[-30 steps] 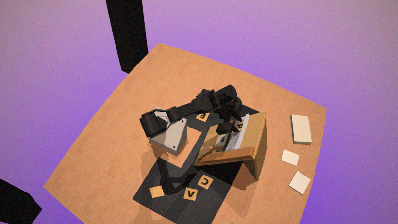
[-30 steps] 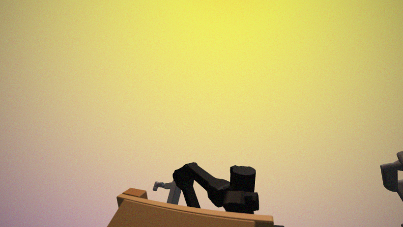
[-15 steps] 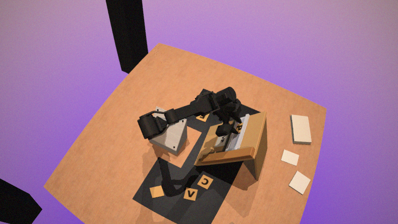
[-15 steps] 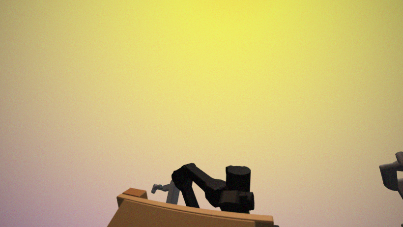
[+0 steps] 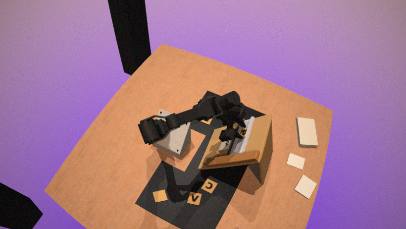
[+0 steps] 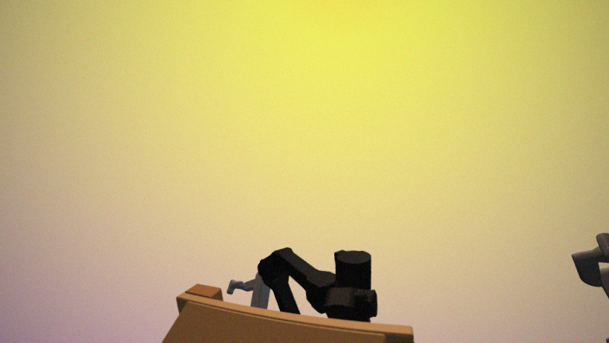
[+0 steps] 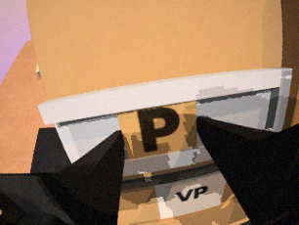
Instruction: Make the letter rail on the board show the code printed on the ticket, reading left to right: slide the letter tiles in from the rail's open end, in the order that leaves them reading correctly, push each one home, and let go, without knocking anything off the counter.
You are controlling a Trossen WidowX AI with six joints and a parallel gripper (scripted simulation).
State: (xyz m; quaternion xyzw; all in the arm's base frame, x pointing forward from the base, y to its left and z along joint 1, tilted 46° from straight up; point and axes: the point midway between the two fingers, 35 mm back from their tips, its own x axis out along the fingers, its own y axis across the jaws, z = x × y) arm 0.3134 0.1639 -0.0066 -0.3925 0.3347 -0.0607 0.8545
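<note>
Right now the white ticket is 70 mm below my gripper tip, 50 mm behind it and 40 mm to the right of it. From my gripper tip the other things lie so: black mat: 170 mm below, 140 mm behind, 110 mm to the right; then p tile: right at my gripper tip; then c tile: 230 mm to the right, 170 mm below, 30 mm behind.
</note>
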